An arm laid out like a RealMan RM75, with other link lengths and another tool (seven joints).
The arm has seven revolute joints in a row. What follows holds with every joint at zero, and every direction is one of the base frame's.
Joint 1 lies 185.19 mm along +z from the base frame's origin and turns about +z.
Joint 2 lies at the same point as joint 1 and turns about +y.
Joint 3 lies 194.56 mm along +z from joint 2 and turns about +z.
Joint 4 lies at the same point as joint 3 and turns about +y.
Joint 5 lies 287.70 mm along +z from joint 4 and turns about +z.
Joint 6 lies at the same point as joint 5 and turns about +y.
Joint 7 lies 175.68 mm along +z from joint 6 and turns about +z.
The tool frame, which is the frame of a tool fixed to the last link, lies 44.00 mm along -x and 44.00 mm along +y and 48.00 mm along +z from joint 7; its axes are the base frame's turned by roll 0.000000, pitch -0.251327 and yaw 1.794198 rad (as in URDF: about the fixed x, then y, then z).
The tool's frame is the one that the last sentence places.
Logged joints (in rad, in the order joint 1, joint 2, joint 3, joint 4, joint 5, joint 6, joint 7), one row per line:
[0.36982 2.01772 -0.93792 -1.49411 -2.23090 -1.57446 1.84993]
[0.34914 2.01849 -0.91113 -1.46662 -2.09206 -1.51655 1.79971]
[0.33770 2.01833 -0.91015 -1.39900 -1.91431 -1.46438 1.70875]
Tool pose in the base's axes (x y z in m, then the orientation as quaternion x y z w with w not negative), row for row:
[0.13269 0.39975 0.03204 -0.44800 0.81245 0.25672 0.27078]
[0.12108 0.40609 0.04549 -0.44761 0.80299 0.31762 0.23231]
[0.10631 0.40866 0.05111 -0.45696 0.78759 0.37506 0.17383]
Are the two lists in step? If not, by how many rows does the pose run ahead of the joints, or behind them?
They are in step.
